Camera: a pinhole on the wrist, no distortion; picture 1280 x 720 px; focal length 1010.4 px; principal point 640.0 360.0 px. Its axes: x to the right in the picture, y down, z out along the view. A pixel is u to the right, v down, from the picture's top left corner.
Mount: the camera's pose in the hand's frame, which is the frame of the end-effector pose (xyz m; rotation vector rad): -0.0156 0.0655 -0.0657 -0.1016 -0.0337 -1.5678
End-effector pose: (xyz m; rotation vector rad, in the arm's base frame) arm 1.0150 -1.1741 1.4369 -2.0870 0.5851 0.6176
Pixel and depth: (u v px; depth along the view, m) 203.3 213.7 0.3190
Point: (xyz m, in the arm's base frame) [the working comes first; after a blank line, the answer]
In the camera's frame: -0.1379 -0.0462 0.3190

0.7871 -1.0835 1.2049
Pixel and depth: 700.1 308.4 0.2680
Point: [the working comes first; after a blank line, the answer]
In the camera's frame: 0.0159 -0.0137 0.2680

0.9143 -1.0394 1.3007
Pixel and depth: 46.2 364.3 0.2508
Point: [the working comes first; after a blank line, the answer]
In the camera's frame: -0.1474 0.0011 0.2508

0.8339 -1.1524 1.2115
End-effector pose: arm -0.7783 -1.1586 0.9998 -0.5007 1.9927 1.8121
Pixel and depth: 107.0 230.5 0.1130
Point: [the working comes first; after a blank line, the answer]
In the camera's frame: -0.0596 -0.0145 0.1130

-0.8235 -1.1037 1.1243
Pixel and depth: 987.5 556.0 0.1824
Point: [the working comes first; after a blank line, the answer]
In the camera's frame: 0.0627 0.0354 0.1824

-0.8055 -1.0375 0.9918
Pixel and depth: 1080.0 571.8 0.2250
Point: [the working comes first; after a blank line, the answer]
In the camera's frame: 0.0980 0.0472 0.2250

-0.7987 -0.9958 0.9543
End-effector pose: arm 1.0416 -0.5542 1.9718 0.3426 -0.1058 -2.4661
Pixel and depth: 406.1 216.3 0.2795
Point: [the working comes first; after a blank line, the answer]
In the camera's frame: -0.0647 -0.0398 0.2795

1.1090 -0.6515 2.2066
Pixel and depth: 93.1 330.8 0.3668
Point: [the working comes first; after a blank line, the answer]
In the camera's frame: -0.1985 -0.0106 0.3668

1.1471 -0.7835 2.2933
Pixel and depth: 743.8 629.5 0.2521
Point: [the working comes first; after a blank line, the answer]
In the camera's frame: 0.0259 0.0672 0.2521

0.9802 -0.6424 2.1455
